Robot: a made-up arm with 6 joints. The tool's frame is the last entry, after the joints.
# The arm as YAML. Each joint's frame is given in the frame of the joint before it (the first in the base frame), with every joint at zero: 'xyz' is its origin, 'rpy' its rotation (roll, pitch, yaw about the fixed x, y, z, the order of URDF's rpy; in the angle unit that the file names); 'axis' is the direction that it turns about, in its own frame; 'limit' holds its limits. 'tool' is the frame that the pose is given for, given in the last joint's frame.
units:
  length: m
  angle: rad
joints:
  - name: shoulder
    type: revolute
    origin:
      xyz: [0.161, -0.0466, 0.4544]
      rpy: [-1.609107, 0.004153, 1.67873]
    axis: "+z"
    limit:
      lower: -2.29
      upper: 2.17
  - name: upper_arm
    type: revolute
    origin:
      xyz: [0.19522, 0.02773, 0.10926]
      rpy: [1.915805, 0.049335, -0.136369]
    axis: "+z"
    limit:
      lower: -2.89
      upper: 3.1
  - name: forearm
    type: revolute
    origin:
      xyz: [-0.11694, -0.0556, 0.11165]
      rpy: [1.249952, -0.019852, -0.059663]
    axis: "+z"
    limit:
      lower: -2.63
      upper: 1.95
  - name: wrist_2
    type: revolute
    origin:
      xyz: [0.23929, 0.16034, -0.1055]
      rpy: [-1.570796, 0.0, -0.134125]
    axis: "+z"
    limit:
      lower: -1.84
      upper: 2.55
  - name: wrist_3
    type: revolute
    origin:
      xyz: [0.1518, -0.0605, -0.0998]
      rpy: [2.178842, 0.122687, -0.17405]
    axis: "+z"
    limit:
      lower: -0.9
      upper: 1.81
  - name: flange
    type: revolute
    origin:
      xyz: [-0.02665, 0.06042, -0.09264]
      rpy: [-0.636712, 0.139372, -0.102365]
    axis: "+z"
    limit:
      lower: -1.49
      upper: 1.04
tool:
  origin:
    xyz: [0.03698, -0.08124, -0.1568]
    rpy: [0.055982, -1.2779, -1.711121]
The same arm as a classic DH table. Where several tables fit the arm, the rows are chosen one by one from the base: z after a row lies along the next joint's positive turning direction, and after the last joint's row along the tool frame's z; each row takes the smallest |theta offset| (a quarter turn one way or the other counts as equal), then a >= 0, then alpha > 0; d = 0 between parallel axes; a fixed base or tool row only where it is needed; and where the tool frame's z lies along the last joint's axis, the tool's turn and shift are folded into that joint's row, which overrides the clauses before.
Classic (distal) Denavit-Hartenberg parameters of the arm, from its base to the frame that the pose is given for. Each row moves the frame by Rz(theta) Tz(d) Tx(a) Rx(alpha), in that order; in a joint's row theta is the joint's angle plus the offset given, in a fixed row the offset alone. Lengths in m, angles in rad.
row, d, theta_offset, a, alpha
base (fixed), 0.4485, -1.4627, 0.0637, 1.6091
shoulder, -0.0665, -0.1499, -0.1887, -1.9154
upper_arm, 0.0297, -0.1187, 0.113, -1.25
forearm, -0.0389, -0.1132, -0.2157, 1.5708
wrist_2, 0.1046, -0.259, -0.1622, -2.1736
wrist_3, -0.1351, -0.4372, 0.0427, 0.6497
flange, -0.0501, 0.1498, -0.0435, 1.2784
tool (fixed), -0.0814, 1.5539, 0, 0
Joint limits (rad, base to tool): -2.29..2.17 -2.89..3.1 -2.63..1.95 -1.84..2.55 -0.9..1.81 -1.49..1.04

